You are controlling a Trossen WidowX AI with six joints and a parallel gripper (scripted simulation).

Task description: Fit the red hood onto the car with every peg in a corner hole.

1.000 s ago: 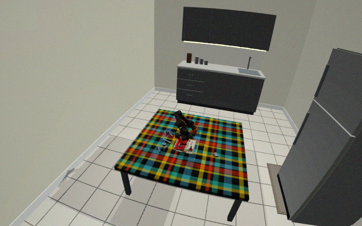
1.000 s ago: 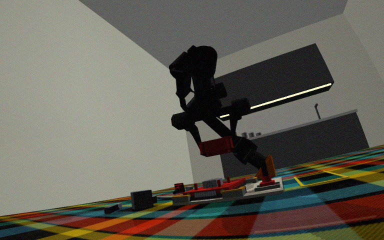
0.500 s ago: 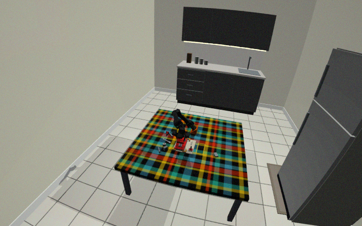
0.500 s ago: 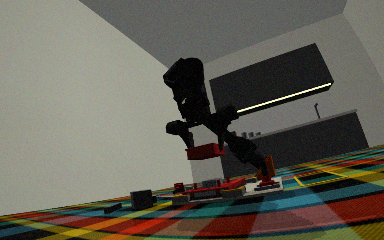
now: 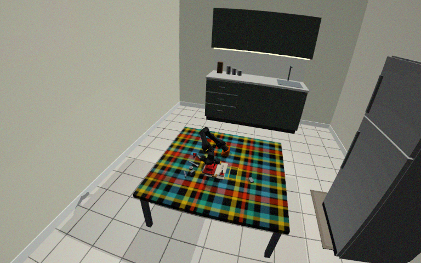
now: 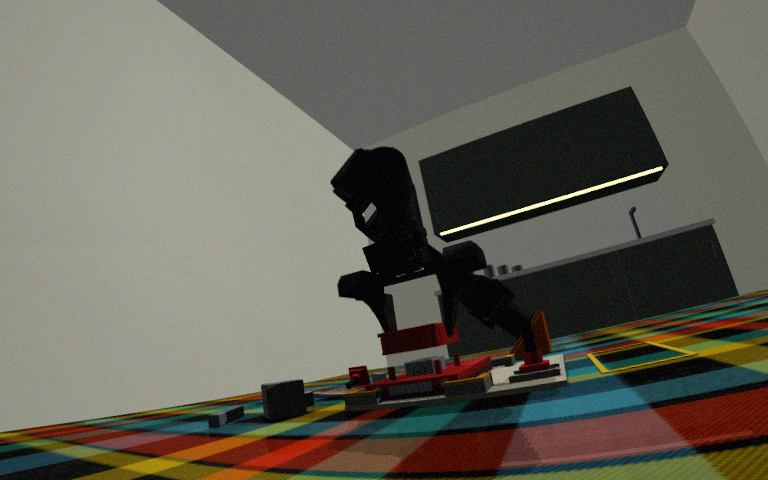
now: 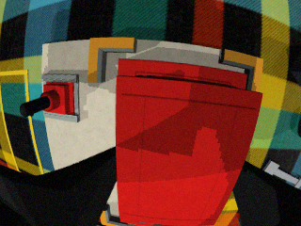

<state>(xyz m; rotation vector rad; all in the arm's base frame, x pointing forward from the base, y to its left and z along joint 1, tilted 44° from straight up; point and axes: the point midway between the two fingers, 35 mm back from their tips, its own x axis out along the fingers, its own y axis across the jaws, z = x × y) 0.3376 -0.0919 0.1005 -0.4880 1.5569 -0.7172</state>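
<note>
Right now the grey engine block is 4 cm below my gripper tip. The rest, counted from my gripper tip: white jig plate 4 cm behind, 3 cm to the left, 5 cm below; red hood 1 cm above.
</note>
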